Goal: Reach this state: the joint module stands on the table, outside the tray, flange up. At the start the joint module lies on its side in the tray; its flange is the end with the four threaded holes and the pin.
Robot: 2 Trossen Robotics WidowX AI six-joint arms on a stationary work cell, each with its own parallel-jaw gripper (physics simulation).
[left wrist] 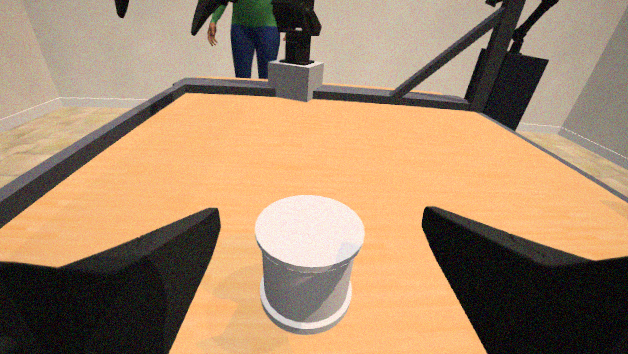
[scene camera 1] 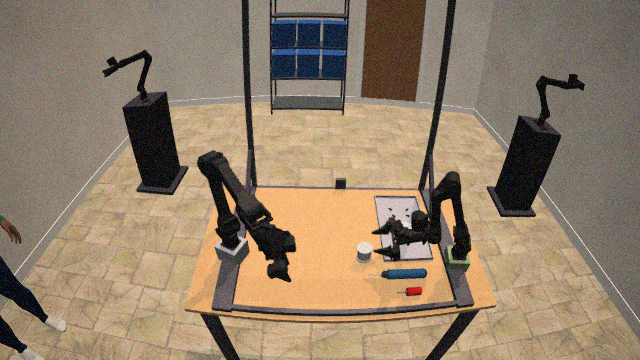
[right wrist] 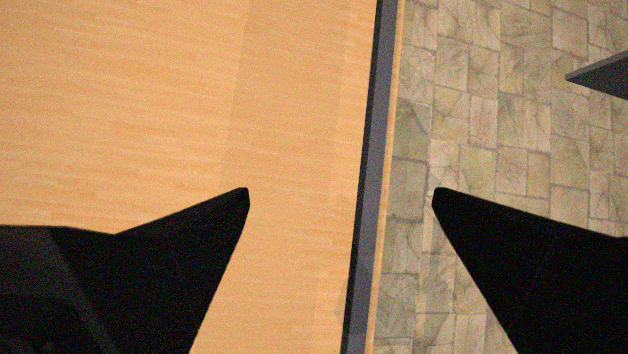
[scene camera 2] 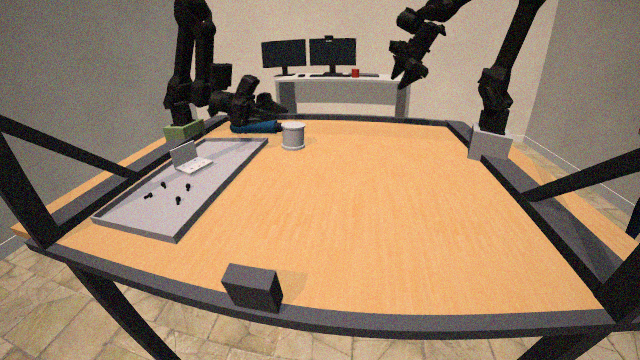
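Pixels of known places: left gripper, fingertip midpoint: (left wrist: 322, 217) (scene camera 1: 372, 241) (scene camera 2: 282, 114); right gripper, fingertip midpoint: (left wrist: 157, 25) (scene camera 1: 289, 272) (right wrist: 340, 196) (scene camera 2: 395, 83); left arm's base at its link origin: (scene camera 1: 458, 254) (scene camera 2: 183, 123); right arm's base at its link origin: (left wrist: 297, 62) (scene camera 1: 230, 243) (scene camera 2: 491, 129).
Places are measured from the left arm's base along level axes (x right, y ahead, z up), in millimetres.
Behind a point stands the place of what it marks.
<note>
The joint module (scene camera 1: 364, 252) @[y 408, x -22, z 4 mm] (scene camera 2: 293, 136) @[y 418, x 32, z -18 mm] (left wrist: 308, 280) @[y 378, x 8, z -7 mm], a light grey cylinder with a wider disc at each end, stands upright on the table (scene camera 1: 310, 235) @[y 636, x 101, z -57 mm] (scene camera 2: 380, 210) @[y 651, x 235, z -57 mm], outside the tray (scene camera 1: 412, 259) @[y 200, x 3, z -46 mm] (scene camera 2: 136, 231) @[y 286, x 417, z -49 mm]. Its upper face looks plain white in the left wrist view; no holes or pin show on it. The lower face is hidden. My left gripper (scene camera 1: 375, 242) @[y 382, x 11, z 34 mm] (left wrist: 322, 217) @[y 382, x 11, z 34 mm] is open and empty, pointing at the module, which shows between the fingertips in the left wrist view but stands a little beyond them. My right gripper (scene camera 2: 398, 83) @[y 654, x -233, z 91 mm] (right wrist: 340, 196) @[y 654, x -233, z 91 mm] is open and empty, high above the table near its edge.
A blue screwdriver (scene camera 1: 406, 273) @[y 235, x -97, z -20 mm] and a small red one (scene camera 1: 414, 291) @[y 202, x -180, z -27 mm] lie near the module. The tray holds a white angled bracket (scene camera 2: 192, 164) @[y 213, x 188, z -43 mm] and several small black screws (scene camera 2: 178, 200) @[y 295, x 319, z -47 mm]. A dark block (scene camera 2: 252, 287) @[y 553, x 463, z -3 mm] sits on the frame edge.
</note>
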